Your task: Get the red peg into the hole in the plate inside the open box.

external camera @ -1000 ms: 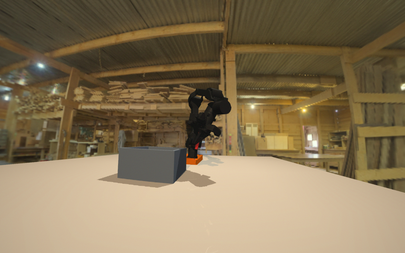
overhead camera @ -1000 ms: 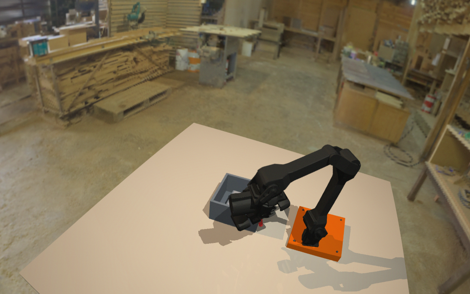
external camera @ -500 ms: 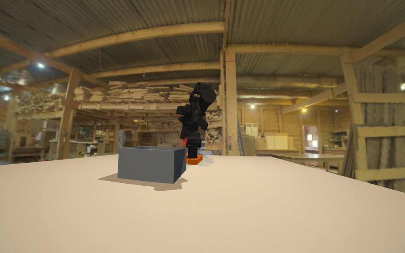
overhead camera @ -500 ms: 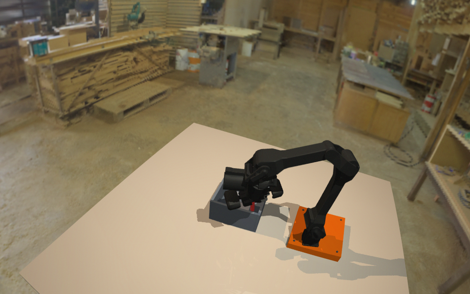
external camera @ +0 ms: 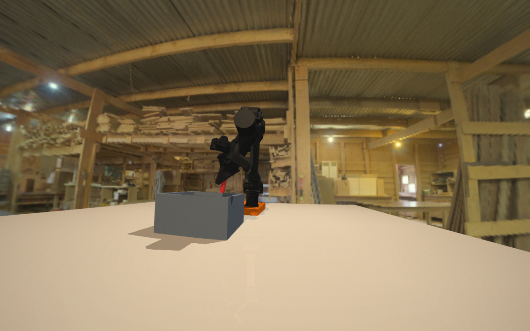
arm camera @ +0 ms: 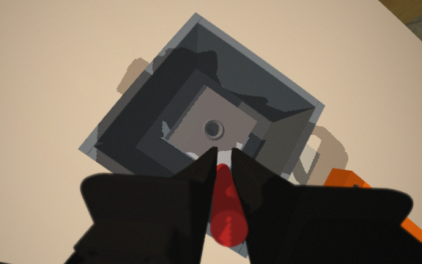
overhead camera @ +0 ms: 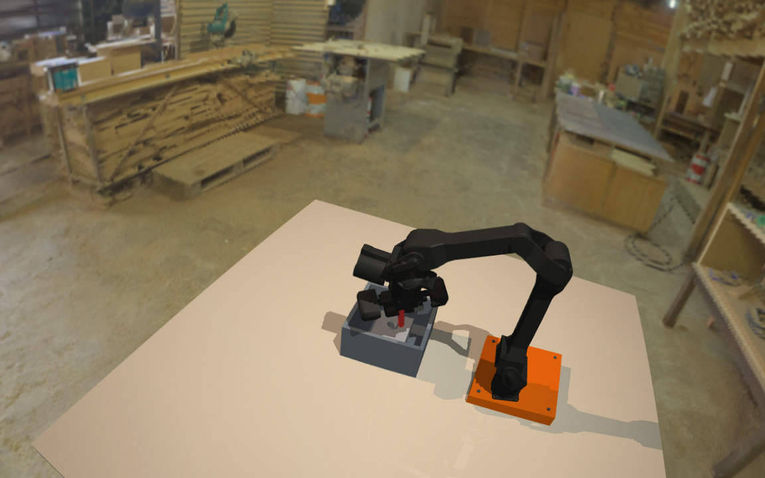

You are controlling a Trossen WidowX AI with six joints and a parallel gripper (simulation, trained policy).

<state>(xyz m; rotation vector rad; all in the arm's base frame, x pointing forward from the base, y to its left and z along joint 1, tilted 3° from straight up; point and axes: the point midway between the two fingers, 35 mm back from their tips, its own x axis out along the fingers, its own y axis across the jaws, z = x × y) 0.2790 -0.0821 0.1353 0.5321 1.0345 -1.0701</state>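
The red peg is 20 mm to the left of my gripper tip, 10 mm behind it and 10 mm above it. Round my gripper tip: light plate: 80 mm below, 30 mm to the right, 10 mm ahead; grey box: 100 mm below, 30 mm to the right, 10 mm ahead.
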